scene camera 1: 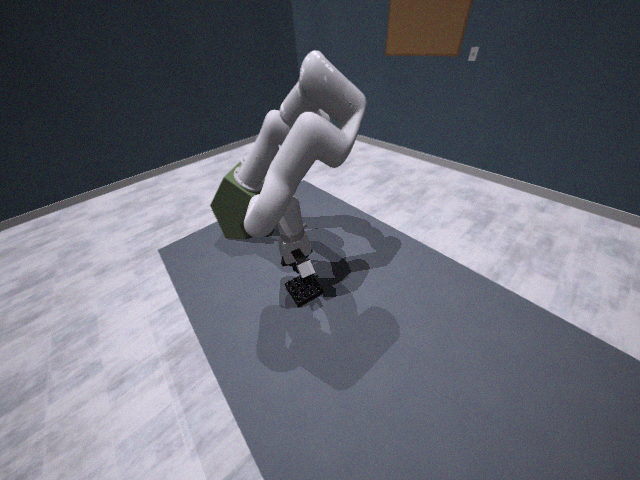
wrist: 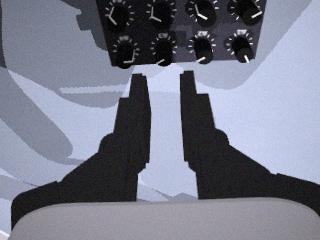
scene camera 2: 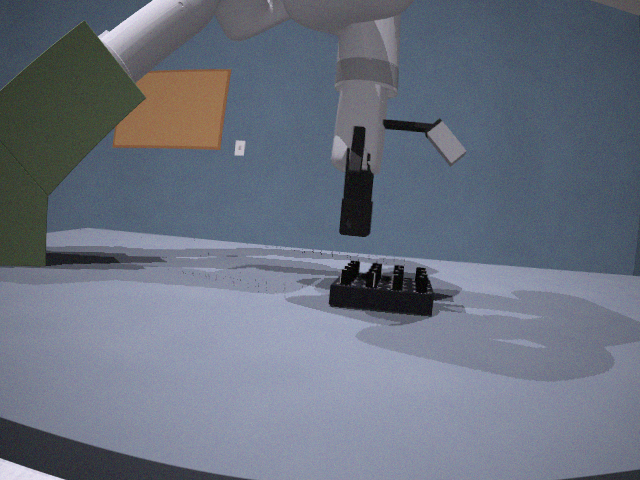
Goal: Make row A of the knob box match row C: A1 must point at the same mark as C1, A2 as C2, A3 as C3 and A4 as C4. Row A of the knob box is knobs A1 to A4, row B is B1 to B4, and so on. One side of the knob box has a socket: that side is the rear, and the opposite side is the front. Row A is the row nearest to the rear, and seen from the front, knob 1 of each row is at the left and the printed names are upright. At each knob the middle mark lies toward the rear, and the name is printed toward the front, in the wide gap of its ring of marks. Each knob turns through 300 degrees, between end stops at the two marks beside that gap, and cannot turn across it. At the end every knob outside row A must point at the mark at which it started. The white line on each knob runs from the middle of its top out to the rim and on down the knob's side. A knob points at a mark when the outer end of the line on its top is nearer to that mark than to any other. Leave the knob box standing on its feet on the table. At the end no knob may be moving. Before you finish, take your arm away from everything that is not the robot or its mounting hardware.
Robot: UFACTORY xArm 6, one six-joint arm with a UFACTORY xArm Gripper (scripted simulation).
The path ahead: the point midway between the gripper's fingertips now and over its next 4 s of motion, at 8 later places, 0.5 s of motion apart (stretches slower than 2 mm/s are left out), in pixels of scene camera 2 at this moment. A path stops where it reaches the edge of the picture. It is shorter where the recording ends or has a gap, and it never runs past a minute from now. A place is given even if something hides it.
The gripper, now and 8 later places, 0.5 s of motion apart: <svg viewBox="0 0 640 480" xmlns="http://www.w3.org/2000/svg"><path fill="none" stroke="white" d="M354 235L353 250L353 259L352 262L352 270L352 263L355 240L355 237L359 187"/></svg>
